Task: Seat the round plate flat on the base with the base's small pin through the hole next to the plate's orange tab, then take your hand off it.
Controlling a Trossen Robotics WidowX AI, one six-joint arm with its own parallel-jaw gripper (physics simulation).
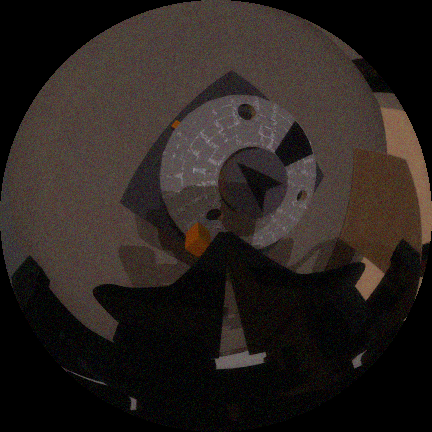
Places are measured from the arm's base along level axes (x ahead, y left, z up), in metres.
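Pixels of known places: gripper, between the fingertips: (224, 237).
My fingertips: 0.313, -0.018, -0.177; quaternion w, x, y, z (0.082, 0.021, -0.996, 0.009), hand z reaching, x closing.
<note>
For each thing: its top centre in the pictures, then the offset to it from my fingertips, as dx, dy, dz. "spot": a spot on its surface instead. Level surfaces: height alone.
- round plate, centre of its top: (262, 186) -0.015, -0.037, +0.016
- dark square base, a spot on its surface: (142, 192) spot: +0.052, -0.031, -0.008
- plate's orange tab, centre of its top: (198, 246) +0.018, -0.005, +0.016
- dark hole, a spot on its surface: (214, 214) spot: +0.005, -0.014, -0.008
- small orange mark, a spot on its surface: (176, 124) spot: +0.030, -0.073, -0.007
- black arrow shape, centre of its top: (260, 184) -0.016, -0.037, +0.011
- grey table, height of its surface: dz -0.032
The round plate (192, 150), grey with a pale brick pattern and a black wedge, lies over the dark square base (142, 192). The base's corners stick out at the left, top and right. The plate's orange tab (197, 241) is at its lower left rim, with a dark hole (214, 214) next to it. The small pin cannot be made out, and whether the plate is flat is unclear. A small orange mark (176, 124) shows at the plate's upper left edge. My gripper (224, 237) is shut and empty, its tips at the plate's lower edge, right of the tab; contact is unclear.
A black arrow shape (260, 182) shows inside the plate's central opening. A brown wooden block or box (382, 205) stands at the right, with a light tan surface (402, 132) behind it. Shadows of the gripper fall across the plate's lower part and the grey table (90, 150).
</note>
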